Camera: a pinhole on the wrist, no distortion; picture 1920 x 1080 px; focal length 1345.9 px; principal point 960.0 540.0 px. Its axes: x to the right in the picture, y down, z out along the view. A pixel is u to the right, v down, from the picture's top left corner.
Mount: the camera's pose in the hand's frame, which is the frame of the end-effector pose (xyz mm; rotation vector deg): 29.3 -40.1 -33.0 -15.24 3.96 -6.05
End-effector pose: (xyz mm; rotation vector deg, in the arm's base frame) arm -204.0 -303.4 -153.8 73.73 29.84 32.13
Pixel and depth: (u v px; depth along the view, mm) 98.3 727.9 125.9
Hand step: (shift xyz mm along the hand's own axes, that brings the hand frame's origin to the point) -38.7 18.4 87.9
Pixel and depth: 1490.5 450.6 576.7
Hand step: 298.5 46.5 519.9
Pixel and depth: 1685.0 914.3 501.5
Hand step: 351.7 192.8 398.0
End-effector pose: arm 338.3 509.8 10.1 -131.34 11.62 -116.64
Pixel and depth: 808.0 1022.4 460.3
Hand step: 31.2 243.1 369.0
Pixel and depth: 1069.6 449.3 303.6
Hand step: 76.8 16.0 263.3
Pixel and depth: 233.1 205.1 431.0
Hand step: -176.4 -5.2 423.0
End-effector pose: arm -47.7 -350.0 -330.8 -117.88 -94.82 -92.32
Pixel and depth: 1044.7 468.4 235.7
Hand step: 62.2 7.1 196.4
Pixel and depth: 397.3 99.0 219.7
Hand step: -50.6 -42.0 202.6
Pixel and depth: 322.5 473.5 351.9
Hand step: -108.8 53.1 319.4
